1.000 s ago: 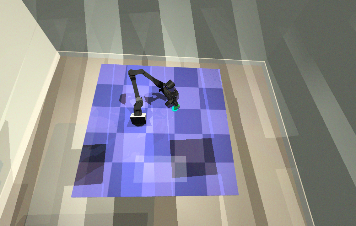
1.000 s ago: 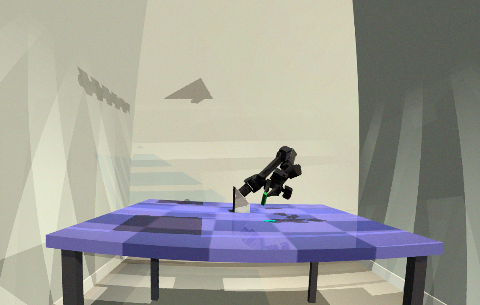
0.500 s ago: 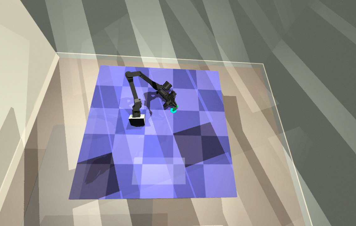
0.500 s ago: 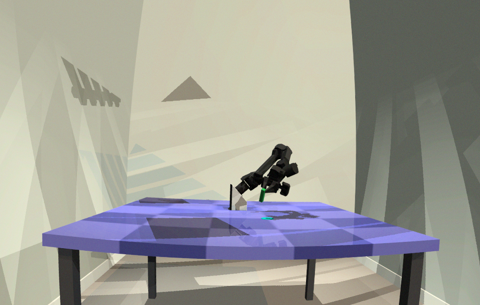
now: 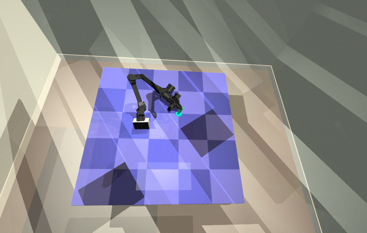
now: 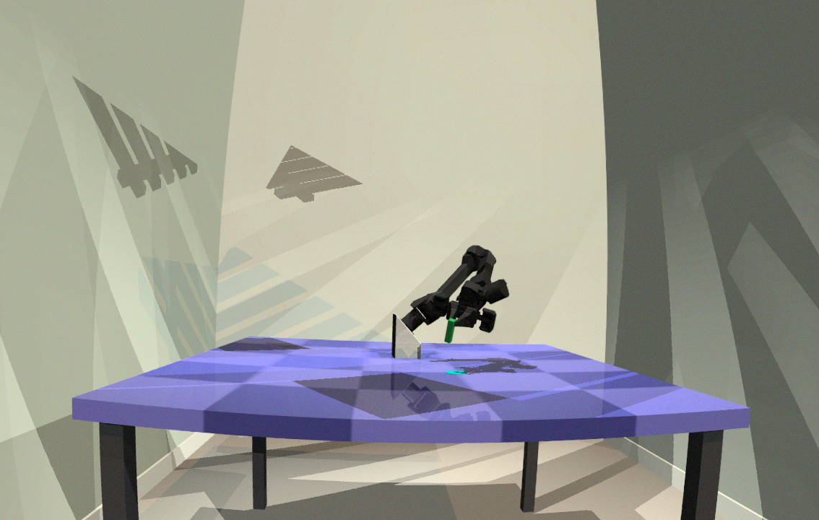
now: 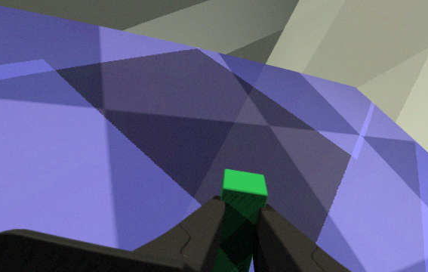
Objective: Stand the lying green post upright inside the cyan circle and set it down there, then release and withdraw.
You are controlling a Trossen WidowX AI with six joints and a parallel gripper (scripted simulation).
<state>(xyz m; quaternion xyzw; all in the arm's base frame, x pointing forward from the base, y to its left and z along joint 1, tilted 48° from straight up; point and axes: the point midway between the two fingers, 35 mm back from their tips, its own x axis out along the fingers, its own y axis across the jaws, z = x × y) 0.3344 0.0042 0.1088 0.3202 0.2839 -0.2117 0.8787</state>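
My gripper tip is now 20 mm past the cyan circle, 20 mm to the right of it and 140 mm above it. Round my gripper tip: green post 10 mm behind, 20 mm below.
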